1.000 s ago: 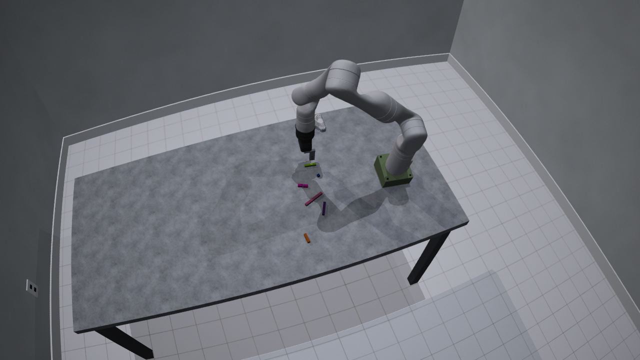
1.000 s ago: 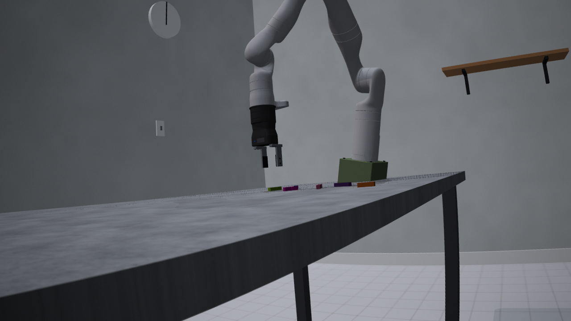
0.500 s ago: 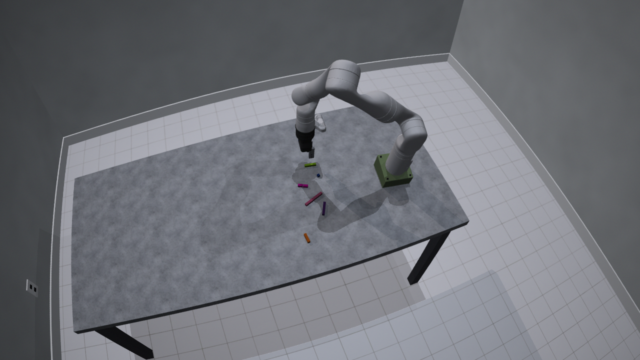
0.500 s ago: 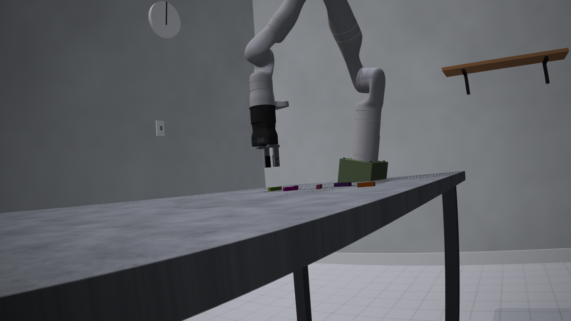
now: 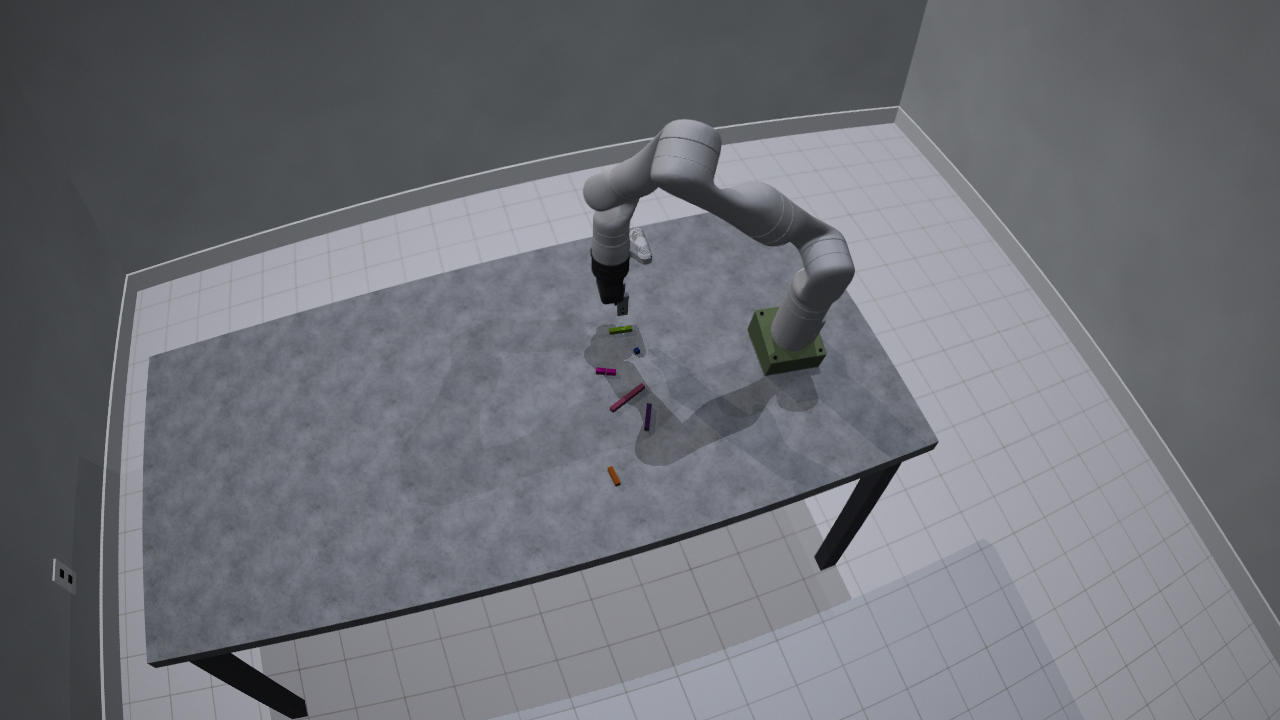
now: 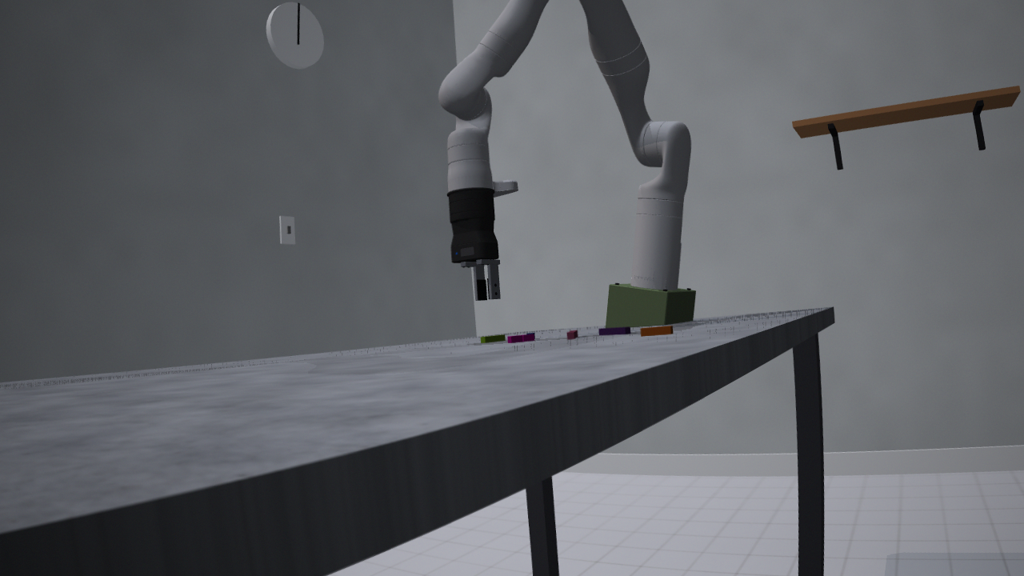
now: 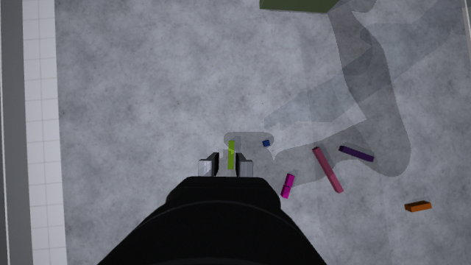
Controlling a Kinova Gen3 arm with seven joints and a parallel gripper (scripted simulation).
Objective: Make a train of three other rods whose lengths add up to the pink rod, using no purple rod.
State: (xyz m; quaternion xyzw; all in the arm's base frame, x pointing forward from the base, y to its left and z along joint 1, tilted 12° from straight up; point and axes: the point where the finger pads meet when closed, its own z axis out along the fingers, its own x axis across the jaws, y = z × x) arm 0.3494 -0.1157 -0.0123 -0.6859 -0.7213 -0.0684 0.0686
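Now: hand 8 cm above the lime rod. The rest, counted from my hand: pink rod 1 cm ahead, 18 cm to the left, 8 cm below; purple rod 2 cm behind, 24 cm to the left, 8 cm below; small blue rod 3 cm behind, 7 cm to the left, 8 cm below.
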